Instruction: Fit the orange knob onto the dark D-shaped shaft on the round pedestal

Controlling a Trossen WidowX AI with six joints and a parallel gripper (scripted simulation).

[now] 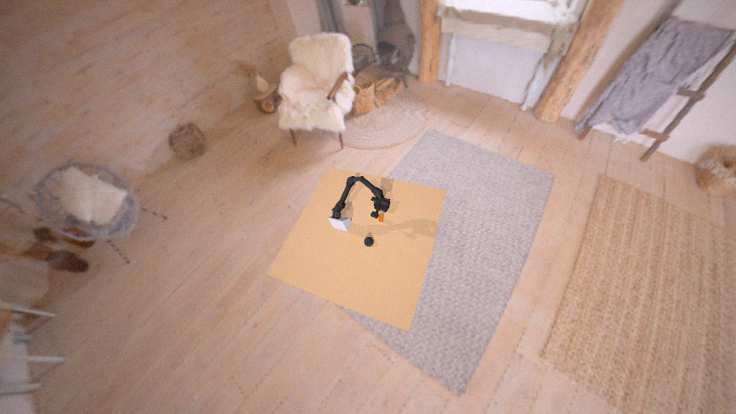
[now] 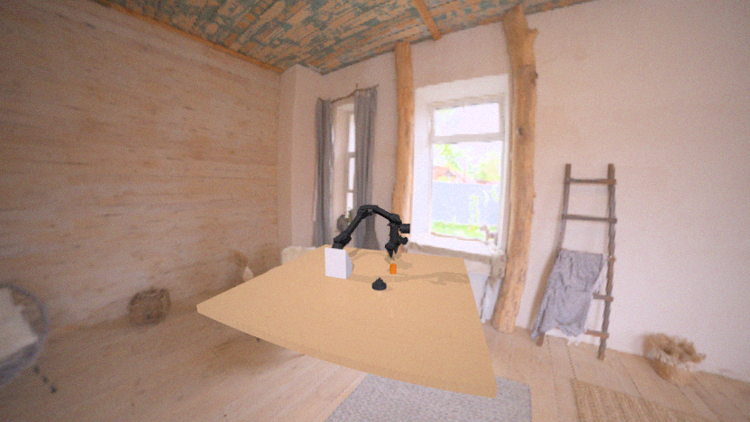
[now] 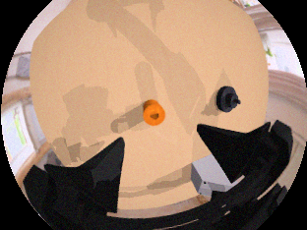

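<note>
My gripper tip is now 9 cm above the orange knob. Also, from my gripper tip: dark round pedestal (5 cm behind, 23 cm to the right, 9 cm below).
</note>
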